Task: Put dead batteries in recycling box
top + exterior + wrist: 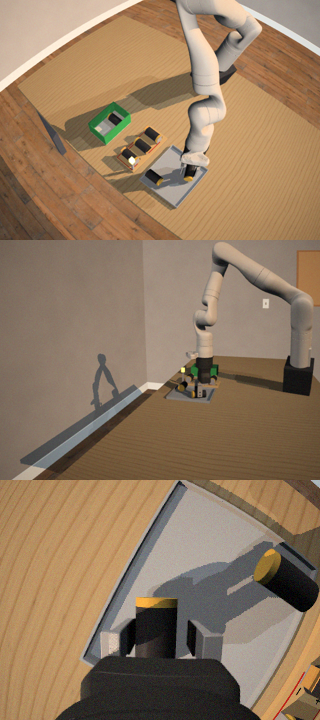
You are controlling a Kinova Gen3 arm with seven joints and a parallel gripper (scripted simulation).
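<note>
My hand is 4 cm short of the grey tray, 3 cm to the left of it and 3 cm above it. The rest, counted from my hand: green recycling box (36 cm to the right, 9 cm ahead, 2 cm below).
</note>
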